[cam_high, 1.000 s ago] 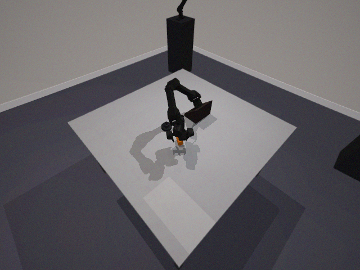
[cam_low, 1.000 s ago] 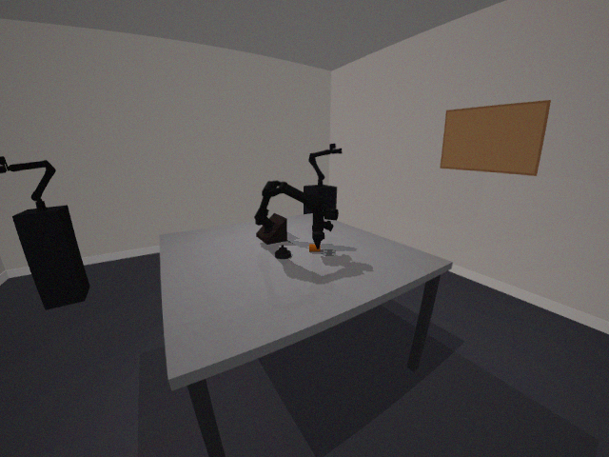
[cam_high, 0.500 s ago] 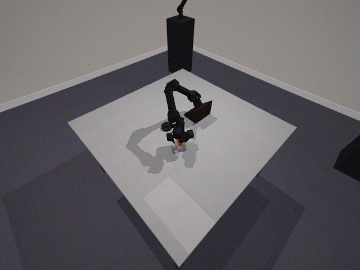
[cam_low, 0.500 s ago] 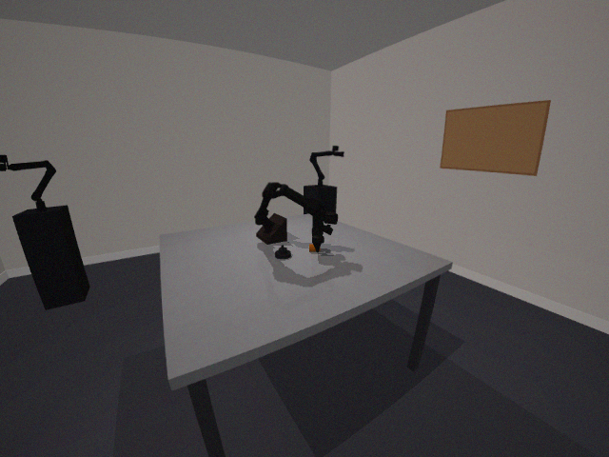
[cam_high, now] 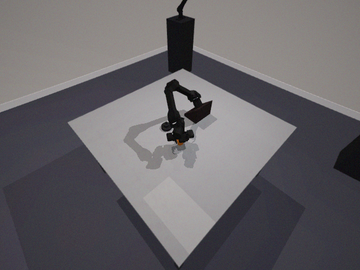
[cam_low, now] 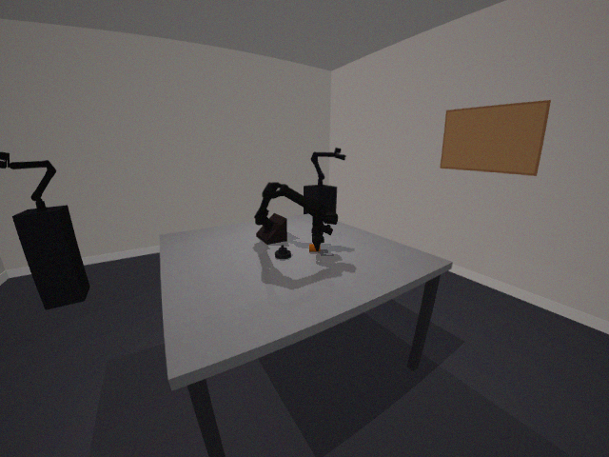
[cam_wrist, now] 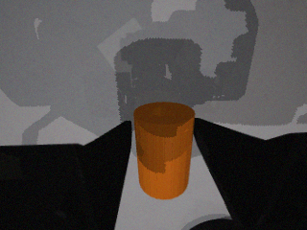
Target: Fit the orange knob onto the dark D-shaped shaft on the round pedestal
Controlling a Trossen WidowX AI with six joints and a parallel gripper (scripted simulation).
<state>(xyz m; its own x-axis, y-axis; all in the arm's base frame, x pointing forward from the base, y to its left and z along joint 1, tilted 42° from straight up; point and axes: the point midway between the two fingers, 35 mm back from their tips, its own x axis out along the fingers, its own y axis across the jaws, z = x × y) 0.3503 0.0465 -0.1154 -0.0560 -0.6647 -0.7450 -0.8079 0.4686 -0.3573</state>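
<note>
Now: the dark round pedestal 19 cm to the right of my gripper tip, 5 cm behind it and 2 cm above it. Round my gripper tip: orange knob 1 cm to the right, 1 cm behind, 1 cm above.
</note>
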